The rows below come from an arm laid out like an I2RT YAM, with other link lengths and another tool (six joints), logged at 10 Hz.
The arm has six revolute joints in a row. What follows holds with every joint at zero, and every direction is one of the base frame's.
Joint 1 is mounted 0.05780 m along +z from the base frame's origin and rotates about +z.
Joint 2 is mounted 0.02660 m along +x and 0.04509 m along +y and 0.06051 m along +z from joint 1 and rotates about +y.
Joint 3 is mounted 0.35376 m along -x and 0.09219 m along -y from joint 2 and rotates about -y.
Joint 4 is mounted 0.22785 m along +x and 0.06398 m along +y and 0.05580 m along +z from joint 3 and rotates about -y.
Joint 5 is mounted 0.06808 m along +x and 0.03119 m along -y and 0.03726 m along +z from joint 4 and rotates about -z.
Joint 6 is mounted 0.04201 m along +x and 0.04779 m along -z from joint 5 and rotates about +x.
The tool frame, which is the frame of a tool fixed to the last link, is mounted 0.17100 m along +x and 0.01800 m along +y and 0.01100 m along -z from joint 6; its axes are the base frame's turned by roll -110.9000, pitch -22.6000 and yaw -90.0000 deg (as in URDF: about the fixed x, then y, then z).
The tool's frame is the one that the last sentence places.
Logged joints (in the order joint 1, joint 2, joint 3, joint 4, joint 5, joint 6), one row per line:
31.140 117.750 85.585 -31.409 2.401 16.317
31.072 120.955 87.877 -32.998 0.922 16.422
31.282 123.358 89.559 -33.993 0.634 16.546
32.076 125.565 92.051 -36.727 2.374 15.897
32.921 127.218 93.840 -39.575 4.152 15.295
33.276 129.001 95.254 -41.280 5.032 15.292
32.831 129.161 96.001 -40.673 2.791 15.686
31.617 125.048 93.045 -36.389 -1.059 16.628
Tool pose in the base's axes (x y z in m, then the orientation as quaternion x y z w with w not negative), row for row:
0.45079 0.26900 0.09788 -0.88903 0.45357 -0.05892 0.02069
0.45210 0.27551 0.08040 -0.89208 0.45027 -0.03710 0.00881
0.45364 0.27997 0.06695 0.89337 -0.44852 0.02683 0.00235
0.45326 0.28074 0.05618 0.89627 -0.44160 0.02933 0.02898
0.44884 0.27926 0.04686 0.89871 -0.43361 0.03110 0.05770
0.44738 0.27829 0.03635 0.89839 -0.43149 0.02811 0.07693
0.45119 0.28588 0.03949 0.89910 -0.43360 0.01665 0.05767
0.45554 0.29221 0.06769 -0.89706 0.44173 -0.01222 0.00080
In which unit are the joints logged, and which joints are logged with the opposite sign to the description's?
The joints are logged in degrees. Opposite sign: none.
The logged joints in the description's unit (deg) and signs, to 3 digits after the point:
31.140 117.750 85.585 -31.409 2.401 16.317
31.072 120.955 87.877 -32.998 0.922 16.422
31.282 123.358 89.559 -33.993 0.634 16.546
32.076 125.565 92.051 -36.727 2.374 15.897
32.921 127.218 93.840 -39.575 4.152 15.295
33.276 129.001 95.254 -41.280 5.032 15.292
32.831 129.161 96.001 -40.673 2.791 15.686
31.617 125.048 93.045 -36.389 -1.059 16.628

